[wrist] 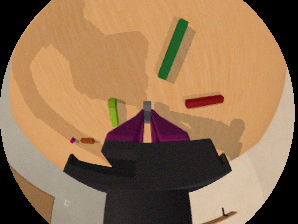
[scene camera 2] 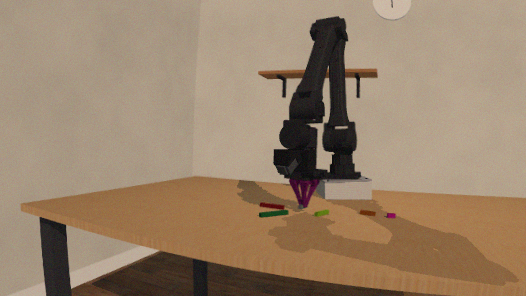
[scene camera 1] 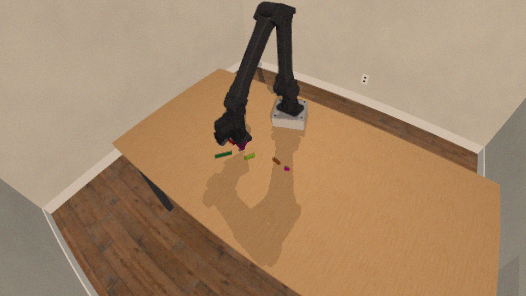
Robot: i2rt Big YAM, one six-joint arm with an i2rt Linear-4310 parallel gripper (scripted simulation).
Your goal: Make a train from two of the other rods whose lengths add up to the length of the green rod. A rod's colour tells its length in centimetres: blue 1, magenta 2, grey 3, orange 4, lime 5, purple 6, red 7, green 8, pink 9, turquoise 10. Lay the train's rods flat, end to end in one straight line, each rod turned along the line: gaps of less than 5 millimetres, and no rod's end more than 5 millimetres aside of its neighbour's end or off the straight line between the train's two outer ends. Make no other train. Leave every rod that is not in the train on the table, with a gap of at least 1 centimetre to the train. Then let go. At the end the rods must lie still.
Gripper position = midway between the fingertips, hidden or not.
I see my gripper (scene camera 2: pixel 303 206).
My gripper shows as well in the wrist view (wrist: pixel 147 112).
